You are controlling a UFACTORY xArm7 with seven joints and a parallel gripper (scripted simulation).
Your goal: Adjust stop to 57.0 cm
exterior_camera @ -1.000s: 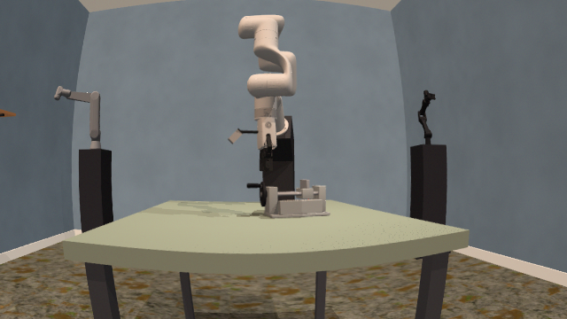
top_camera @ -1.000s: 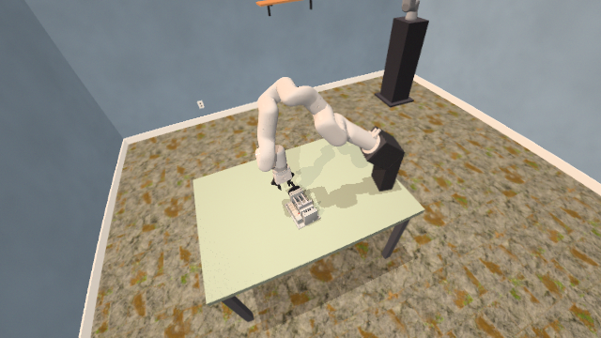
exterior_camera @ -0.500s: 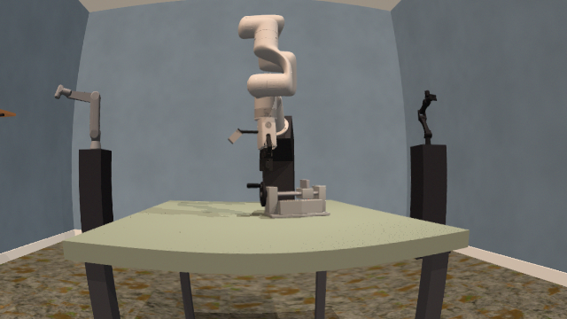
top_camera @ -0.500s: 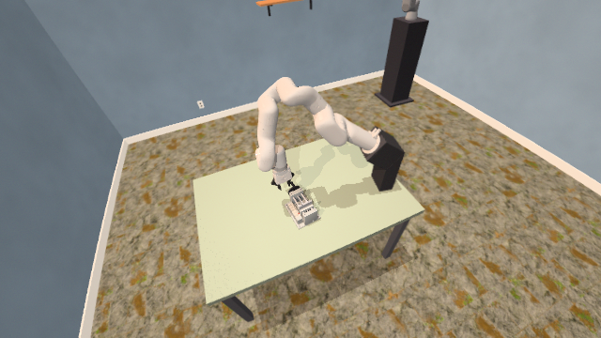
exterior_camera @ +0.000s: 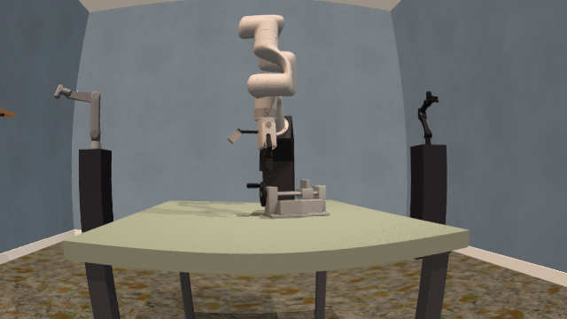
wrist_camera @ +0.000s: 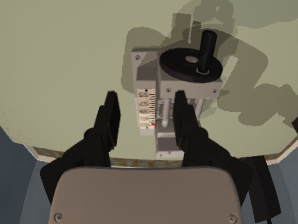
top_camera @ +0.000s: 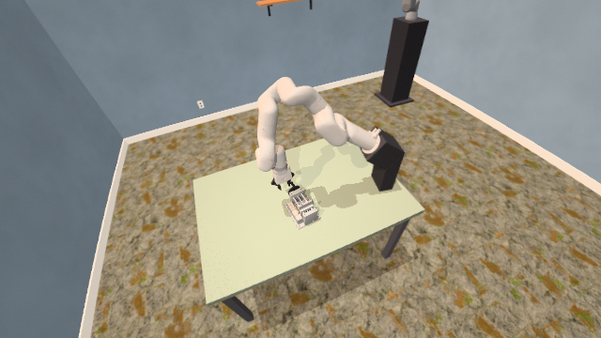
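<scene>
Now: the black handwheel 7 cm below my hand, 6 cm behind it and 3 cm to the right of it. Also, from my hand: grey stop block: 14 cm to the left, 8 cm below, 7 cm behind.
</scene>
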